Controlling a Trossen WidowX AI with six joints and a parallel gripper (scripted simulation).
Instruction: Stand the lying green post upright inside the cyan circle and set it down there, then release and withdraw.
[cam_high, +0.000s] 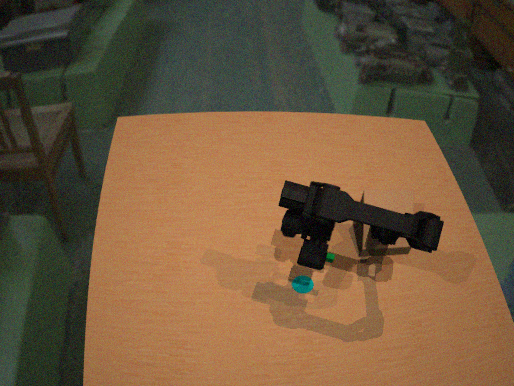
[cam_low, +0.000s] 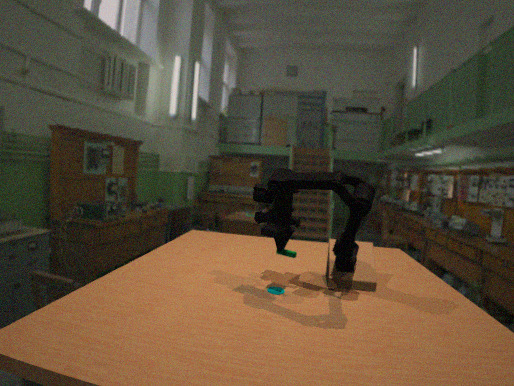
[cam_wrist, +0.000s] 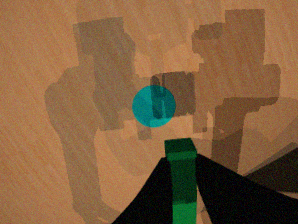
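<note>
Now: gripper tip 14 cm above the cyan circle. Also, from my gripper tip: green post (2 cm behind, 1 cm to the left).
</note>
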